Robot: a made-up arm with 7 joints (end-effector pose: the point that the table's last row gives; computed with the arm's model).
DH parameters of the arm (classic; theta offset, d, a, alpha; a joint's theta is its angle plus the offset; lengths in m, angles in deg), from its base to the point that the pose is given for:
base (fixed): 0 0.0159 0.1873 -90
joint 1: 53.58 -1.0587 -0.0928 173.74
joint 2: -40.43 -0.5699 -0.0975 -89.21
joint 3: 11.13 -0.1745 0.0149 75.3
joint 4: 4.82 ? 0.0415 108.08
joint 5: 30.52 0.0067 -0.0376 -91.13
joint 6: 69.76 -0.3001 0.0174 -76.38
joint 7: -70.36 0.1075 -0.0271 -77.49
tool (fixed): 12.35 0.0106 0 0
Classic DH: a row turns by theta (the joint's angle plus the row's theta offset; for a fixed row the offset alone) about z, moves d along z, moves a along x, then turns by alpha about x.
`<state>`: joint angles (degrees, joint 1 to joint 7).
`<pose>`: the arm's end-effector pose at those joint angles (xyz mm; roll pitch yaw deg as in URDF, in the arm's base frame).
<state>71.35 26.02 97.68 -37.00 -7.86 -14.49 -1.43</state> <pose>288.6 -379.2 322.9 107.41 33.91 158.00</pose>
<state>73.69 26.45 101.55 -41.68 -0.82 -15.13 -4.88</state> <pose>285.3 -345.1 354.1 107.39 36.53 165.26</pose>
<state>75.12 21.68 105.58 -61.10 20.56 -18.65 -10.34</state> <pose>198.1 -260.1 454.0 107.74 52.25 -168.24</pose>
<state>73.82 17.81 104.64 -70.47 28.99 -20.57 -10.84</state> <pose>129.7 -249.8 487.5 109.66 60.73 -155.01</pose>
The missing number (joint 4, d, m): 0.2523
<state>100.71 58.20 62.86 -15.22 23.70 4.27 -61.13</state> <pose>221.6 -269.6 218.5 -153.57 -9.33 -129.98</pose>
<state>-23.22 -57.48 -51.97 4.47 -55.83 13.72 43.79</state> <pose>143.7 -357.4 309.0 -100.90 41.90 -31.94</pose>
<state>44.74 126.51 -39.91 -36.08 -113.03 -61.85 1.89</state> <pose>-157.7 -640.5 294.2 -47.04 58.90 -0.49</pose>
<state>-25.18 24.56 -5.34 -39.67 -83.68 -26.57 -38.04</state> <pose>7.6 -598.3 235.0 -138.64 50.81 -119.13</pose>
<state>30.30 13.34 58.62 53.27 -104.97 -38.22 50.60</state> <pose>-174.4 -812.5 68.9 52.63 -40.65 15.72</pose>
